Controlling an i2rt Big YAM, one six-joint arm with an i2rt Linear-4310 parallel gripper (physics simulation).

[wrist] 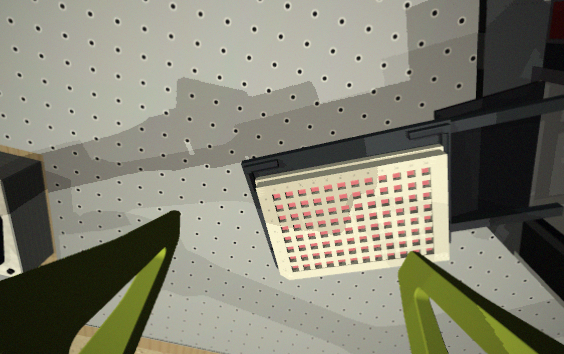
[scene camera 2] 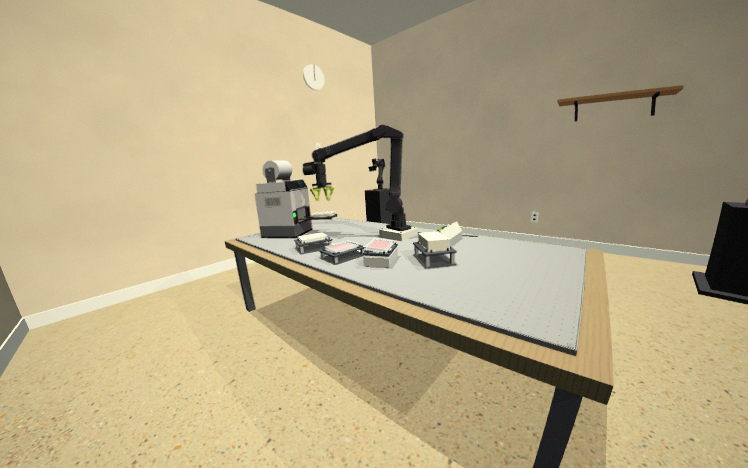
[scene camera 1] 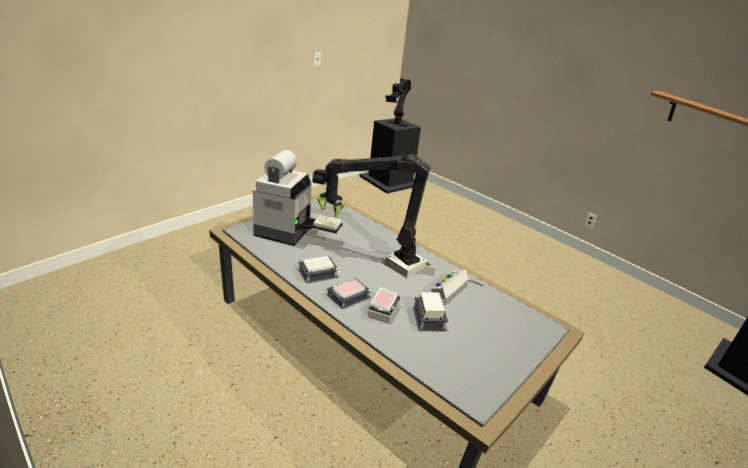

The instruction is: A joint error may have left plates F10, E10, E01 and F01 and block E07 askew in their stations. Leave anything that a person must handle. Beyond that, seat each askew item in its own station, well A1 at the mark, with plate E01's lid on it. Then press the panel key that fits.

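My gripper [scene camera 1: 330, 212] [scene camera 2: 323, 199] [wrist: 294, 242] is open and empty above a cream plate with pink wells [scene camera 1: 328, 221] [scene camera 2: 324, 214] [wrist: 360, 215]. That plate lies on the dark tray [wrist: 325, 156] of the grey machine [scene camera 1: 273, 212] [scene camera 2: 275, 212]. In the wrist view it covers the tray's near edge and looks slightly tilted. A pale plate [scene camera 1: 318, 264] [scene camera 2: 312, 237], a pink plate [scene camera 1: 349, 288] [scene camera 2: 342, 247], another pink plate [scene camera 1: 384, 299] [scene camera 2: 380, 245] on a pale block, and a thick cream block [scene camera 1: 431, 305] [scene camera 2: 434, 240] stand on stations along the table. Plate codes are unreadable.
The sloped key panel [scene camera 1: 453, 285] [scene camera 2: 452, 233] stands behind the cream block. A white roll [scene camera 1: 281, 162] [scene camera 2: 278, 168] tops the machine, which shows a green light [scene camera 1: 296, 221] [scene camera 2: 294, 215]. My arm's base [scene camera 1: 407, 266] [scene camera 2: 398, 234] [wrist: 30, 215] stands near the table's back edge.
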